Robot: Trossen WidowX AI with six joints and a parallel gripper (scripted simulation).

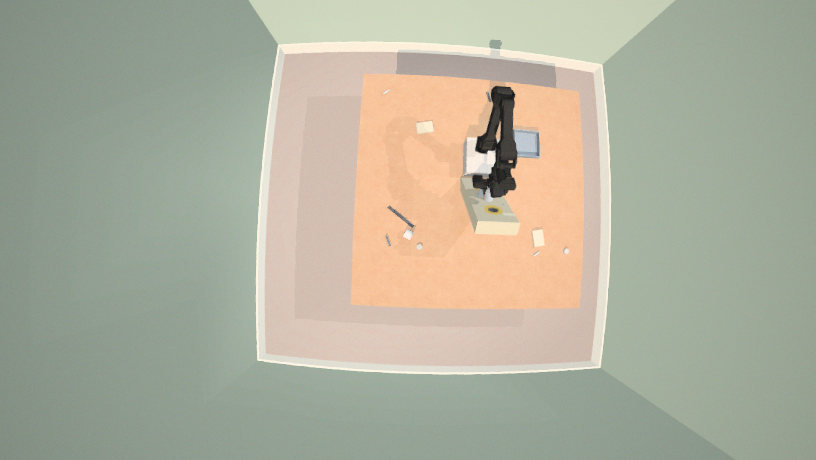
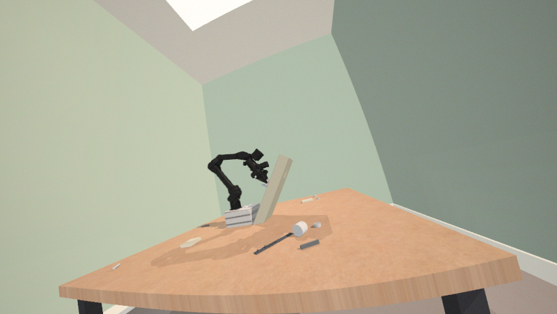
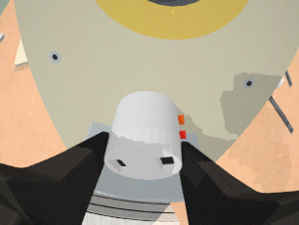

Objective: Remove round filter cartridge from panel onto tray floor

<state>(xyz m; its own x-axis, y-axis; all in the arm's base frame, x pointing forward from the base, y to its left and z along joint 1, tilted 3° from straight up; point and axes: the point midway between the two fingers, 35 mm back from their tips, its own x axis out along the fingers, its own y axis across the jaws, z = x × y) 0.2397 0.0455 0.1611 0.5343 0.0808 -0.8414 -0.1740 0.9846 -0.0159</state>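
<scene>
The blue-grey tray lies 38 cm behind my gripper tip, 22 cm to the left of it and 21 cm below it. From my gripper tip the other things lie so: round filter cartridge right at my gripper tip.
</scene>
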